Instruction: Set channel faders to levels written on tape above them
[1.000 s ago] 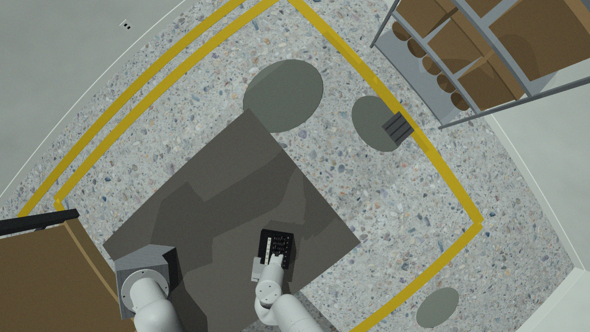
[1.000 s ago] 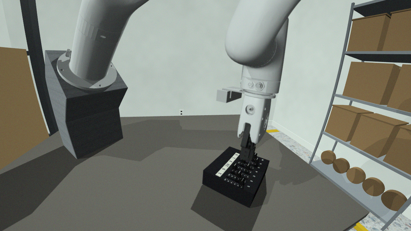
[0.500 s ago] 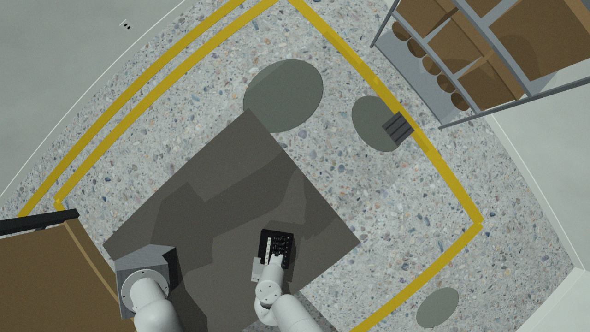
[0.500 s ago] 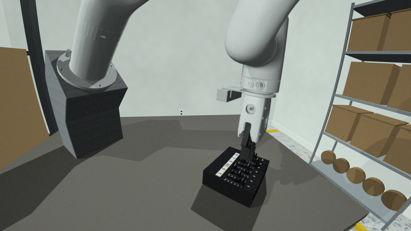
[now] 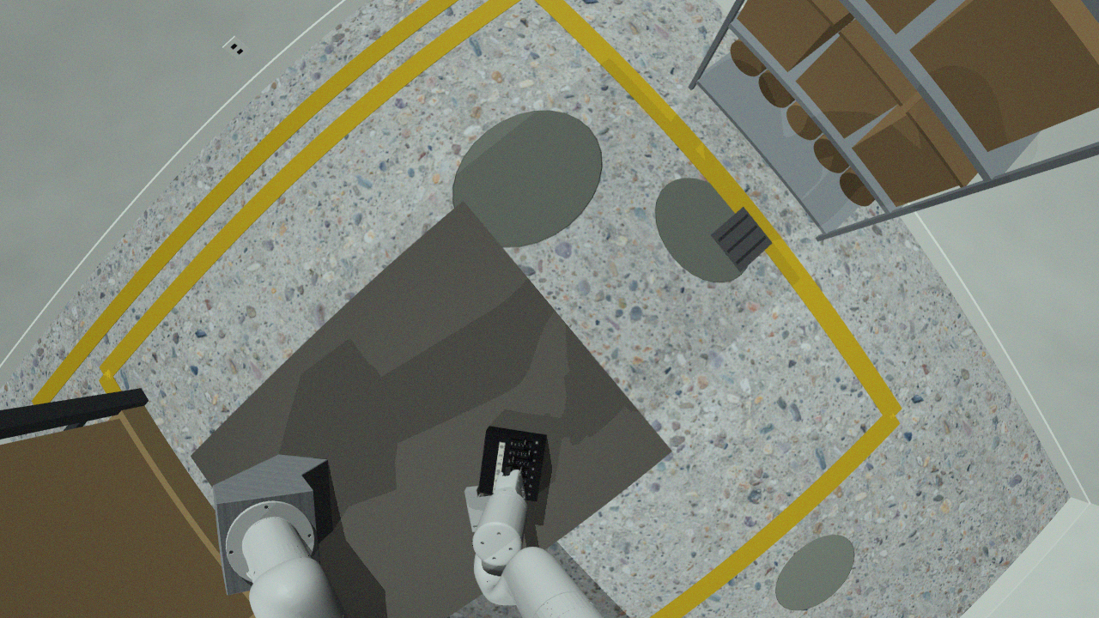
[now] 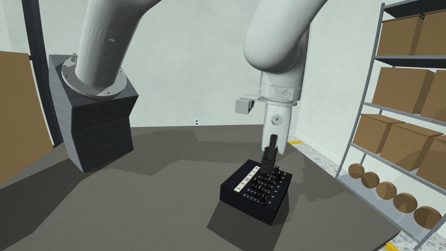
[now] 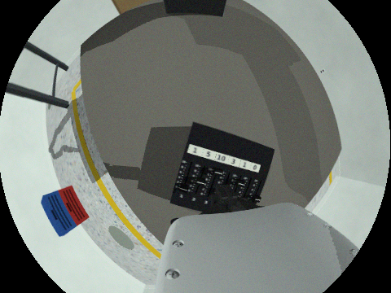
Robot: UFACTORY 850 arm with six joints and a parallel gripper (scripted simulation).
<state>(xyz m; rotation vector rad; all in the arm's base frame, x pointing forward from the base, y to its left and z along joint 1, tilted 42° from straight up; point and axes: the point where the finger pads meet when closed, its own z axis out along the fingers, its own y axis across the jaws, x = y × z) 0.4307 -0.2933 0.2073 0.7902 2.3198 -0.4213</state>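
Right now my hand is 8 cm short of the fader knob, 3 cm to the right of it and 5 cm above it.
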